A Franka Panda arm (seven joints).
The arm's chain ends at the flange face. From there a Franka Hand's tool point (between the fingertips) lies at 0.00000 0.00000 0.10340 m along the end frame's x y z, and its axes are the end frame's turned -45 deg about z.
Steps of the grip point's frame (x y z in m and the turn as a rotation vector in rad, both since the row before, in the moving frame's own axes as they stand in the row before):
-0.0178, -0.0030, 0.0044, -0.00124, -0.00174, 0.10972
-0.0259, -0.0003, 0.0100, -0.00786, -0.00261, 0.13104
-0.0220, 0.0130, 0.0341, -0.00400, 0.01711, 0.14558
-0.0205, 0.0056, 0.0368, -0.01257, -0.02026, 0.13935
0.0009, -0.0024, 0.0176, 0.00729, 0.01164, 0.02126
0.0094, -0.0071, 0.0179, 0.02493, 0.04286, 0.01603
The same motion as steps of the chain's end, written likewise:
-0.0147, 0.0102, 0.0044, -0.00211, -0.00035, 0.10972
-0.0189, 0.0173, 0.0100, -0.00740, 0.00371, 0.13104
-0.0080, 0.0256, 0.0341, 0.00927, 0.01493, 0.14558
-0.0098, 0.0161, 0.0368, -0.02321, -0.00544, 0.13935
-0.0014, -0.0010, 0.0176, 0.01339, 0.00308, 0.02126
0.0003, -0.0067, 0.0180, 0.04793, 0.01268, 0.01603

